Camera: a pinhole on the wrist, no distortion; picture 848 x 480 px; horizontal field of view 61.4 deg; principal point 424.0 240.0 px. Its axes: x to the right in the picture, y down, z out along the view. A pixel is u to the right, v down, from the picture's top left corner.
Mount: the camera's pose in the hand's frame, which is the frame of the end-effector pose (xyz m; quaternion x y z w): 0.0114 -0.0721 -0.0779 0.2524 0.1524 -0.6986 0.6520
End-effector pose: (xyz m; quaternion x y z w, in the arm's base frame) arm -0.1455 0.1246 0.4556 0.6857 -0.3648 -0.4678 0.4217
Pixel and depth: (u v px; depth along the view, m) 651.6 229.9 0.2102
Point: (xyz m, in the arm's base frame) -0.1830 0.2248 0.2298
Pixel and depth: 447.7 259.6 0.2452
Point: -0.2437 0.1941 0.2418
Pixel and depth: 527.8 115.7 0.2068
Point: -0.2091 0.2359 0.2706
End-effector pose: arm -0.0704 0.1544 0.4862 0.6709 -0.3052 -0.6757 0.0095
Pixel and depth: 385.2 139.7 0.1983
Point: -0.0801 0.3459 0.4490
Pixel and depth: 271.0 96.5 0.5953
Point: -0.3706 0.6495 0.5043
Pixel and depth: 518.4 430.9 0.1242
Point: -0.0286 0.2791 0.3957
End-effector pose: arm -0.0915 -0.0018 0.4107 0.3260 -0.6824 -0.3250 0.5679
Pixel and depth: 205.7 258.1 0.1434
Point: -0.1463 -0.0575 0.3054
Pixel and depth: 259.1 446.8 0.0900
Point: -0.0976 -0.0816 0.3360
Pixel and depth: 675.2 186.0 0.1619
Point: -0.0948 -0.0970 0.2245
